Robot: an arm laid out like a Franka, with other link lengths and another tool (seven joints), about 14 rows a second.
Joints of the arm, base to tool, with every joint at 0 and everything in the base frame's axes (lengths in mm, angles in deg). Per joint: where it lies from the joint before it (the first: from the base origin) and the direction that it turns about. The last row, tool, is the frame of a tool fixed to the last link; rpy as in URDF.
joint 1: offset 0 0 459.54 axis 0 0 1
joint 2: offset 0 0 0 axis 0 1 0
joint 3: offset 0 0 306.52 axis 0 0 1
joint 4: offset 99.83 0 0 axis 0 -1 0
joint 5: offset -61.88 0 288 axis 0 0 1
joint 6: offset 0 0 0 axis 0 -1 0
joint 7: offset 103.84 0 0 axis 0 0 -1
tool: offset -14 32 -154.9 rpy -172.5 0 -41
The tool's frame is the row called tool.
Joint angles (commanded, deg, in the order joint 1, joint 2, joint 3, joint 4, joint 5, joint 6, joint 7), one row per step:
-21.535, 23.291, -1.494, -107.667, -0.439, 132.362, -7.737
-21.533, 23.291, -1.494, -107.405, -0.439, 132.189, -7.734
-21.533, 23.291, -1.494, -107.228, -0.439, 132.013, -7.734
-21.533, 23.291, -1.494, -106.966, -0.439, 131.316, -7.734
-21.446, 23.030, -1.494, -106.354, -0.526, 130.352, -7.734
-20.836, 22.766, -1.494, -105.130, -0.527, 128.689, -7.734
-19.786, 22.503, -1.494, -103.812, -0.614, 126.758, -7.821
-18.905, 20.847, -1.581, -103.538, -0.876, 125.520, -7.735
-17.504, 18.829, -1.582, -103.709, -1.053, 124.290, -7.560
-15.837, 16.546, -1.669, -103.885, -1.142, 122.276, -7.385
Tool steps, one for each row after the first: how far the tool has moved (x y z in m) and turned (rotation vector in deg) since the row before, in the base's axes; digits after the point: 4 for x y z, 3 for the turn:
0.0008, -0.0003, 0.0013, -0.035, -0.082, -0.001
0.0004, -0.0002, 0.0008, -0.001, -0.001, -0.001
-0.0005, 0.0002, 0.0005, 0.166, 0.402, -0.009
0.0009, 0.0004, 0.0048, -0.025, 0.110, 0.133
0.0037, 0.0050, 0.0075, 0.063, 0.163, 0.594
0.0045, 0.0092, 0.0078, 0.060, 0.355, 1.168
0.0010, 0.0077, 0.0160, -0.445, -0.572, 0.843
0.0003, 0.0142, 0.0167, -0.305, -0.549, 1.292
-0.0022, 0.0167, 0.0178, -0.083, -0.075, 1.404

